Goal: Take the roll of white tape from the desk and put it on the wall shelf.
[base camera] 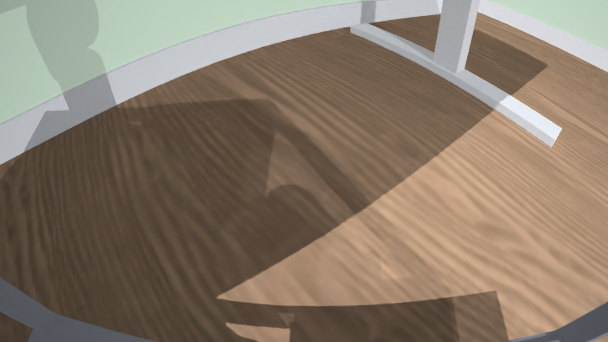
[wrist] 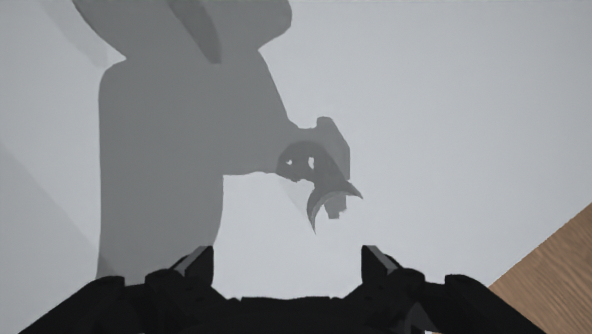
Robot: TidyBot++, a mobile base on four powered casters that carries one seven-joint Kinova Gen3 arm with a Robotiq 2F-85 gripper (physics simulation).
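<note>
My gripper [wrist: 287, 262] is open, with nothing between its two black fingertips, at the bottom of the wrist view. It is above the white desk top [wrist: 475, 125], which fills most of that view. The roll of white tape cannot be made out for certain. A curved grey edge shows among the shadows a little above the middle of the finger gap, and I cannot tell whether it belongs to the tape or is a shadow. The height of the fingers over the desk is hard to judge. The wall shelf does not show in either view.
The desk's edge crosses the lower right of the wrist view, with wooden floor [wrist: 560, 280] [base camera: 475, 215] beyond it. In the base camera view a white upright leg [base camera: 455, 40] stands on a long foot [base camera: 530, 117] near the green wall [base camera: 165, 25]. Large arm shadows cover the desk's left part.
</note>
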